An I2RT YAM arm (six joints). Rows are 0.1 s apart.
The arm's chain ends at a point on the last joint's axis. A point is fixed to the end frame.
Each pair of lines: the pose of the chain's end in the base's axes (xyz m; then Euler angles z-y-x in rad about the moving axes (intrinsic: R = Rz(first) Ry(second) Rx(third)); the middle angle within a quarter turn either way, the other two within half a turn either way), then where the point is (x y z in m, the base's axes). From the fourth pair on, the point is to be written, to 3 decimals.
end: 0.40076 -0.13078 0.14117 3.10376 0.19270 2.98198
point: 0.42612 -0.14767 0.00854
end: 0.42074 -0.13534 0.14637 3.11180 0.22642 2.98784
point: 0.45064 -0.15295 0.01479
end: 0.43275 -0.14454 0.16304 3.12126 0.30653 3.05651
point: 0.47262 -0.17130 0.03571
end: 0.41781 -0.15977 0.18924 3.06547 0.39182 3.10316
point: 0.466 -0.196 0.067
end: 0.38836 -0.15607 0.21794 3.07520 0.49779 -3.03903
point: 0.445 -0.210 0.107
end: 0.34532 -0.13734 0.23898 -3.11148 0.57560 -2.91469
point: 0.412 -0.201 0.139
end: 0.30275 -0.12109 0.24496 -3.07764 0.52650 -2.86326
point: 0.365 -0.189 0.145
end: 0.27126 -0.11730 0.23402 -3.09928 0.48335 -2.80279
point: 0.326 -0.194 0.136
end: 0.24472 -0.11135 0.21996 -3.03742 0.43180 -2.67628
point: 0.296 -0.198 0.129
